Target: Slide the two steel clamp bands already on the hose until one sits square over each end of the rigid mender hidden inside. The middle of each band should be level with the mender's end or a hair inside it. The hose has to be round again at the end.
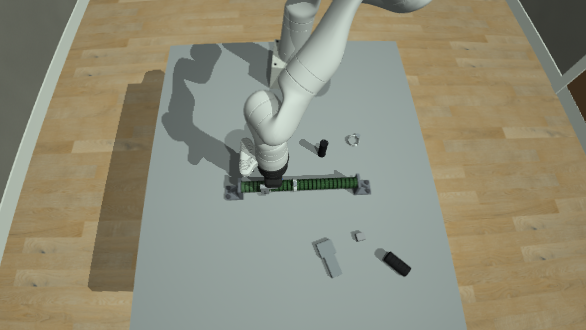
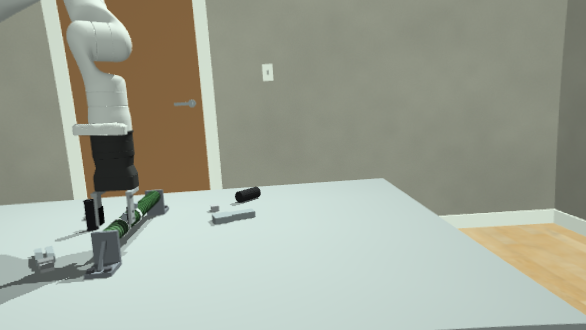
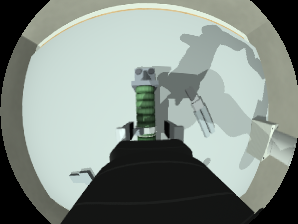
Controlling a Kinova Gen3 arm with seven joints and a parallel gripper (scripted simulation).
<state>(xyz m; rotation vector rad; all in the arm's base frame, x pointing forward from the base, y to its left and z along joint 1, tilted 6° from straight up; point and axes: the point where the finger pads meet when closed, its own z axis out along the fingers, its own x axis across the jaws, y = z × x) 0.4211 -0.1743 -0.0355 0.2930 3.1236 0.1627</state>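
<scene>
My gripper is now 12 cm past the grey stepped tool, 7 cm above it and 1 cm to the left of it. The rest, counted from my hand: small grey cube 23 cm to the left, 20 cm ahead, 7 cm below; black cylinder 20 cm to the left, 8 cm behind, 4 cm below.
</scene>
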